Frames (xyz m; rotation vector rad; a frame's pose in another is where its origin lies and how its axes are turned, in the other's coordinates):
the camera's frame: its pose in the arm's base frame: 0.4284 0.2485 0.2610 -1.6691 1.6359 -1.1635
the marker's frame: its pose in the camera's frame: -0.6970 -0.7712 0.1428 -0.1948 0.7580 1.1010
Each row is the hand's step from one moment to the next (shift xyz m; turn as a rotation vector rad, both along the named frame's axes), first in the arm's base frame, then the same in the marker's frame.
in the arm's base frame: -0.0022 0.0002 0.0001 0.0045 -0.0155 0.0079
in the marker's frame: 0.0020 0.0000 -0.0009 -0.0032 -0.0166 0.0061
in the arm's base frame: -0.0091 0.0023 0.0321 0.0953 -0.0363 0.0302
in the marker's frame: 0.0000 -0.0205 -0.0264 -0.0907 -0.0444 0.0335
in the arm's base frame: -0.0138 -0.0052 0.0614 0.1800 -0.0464 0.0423
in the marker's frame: -0.0014 -0.0461 -0.0432 -0.1720 -0.0575 0.0589
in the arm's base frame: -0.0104 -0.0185 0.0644 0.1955 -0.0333 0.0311
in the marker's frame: -0.0028 -0.0577 -0.0355 -0.1864 -0.0399 0.0629
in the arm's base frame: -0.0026 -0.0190 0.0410 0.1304 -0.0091 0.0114
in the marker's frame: -0.0041 -0.0419 -0.0166 -0.1246 -0.0106 0.0398
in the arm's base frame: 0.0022 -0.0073 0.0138 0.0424 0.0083 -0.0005
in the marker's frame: -0.0041 -0.0147 -0.0040 -0.0417 0.0076 0.0085
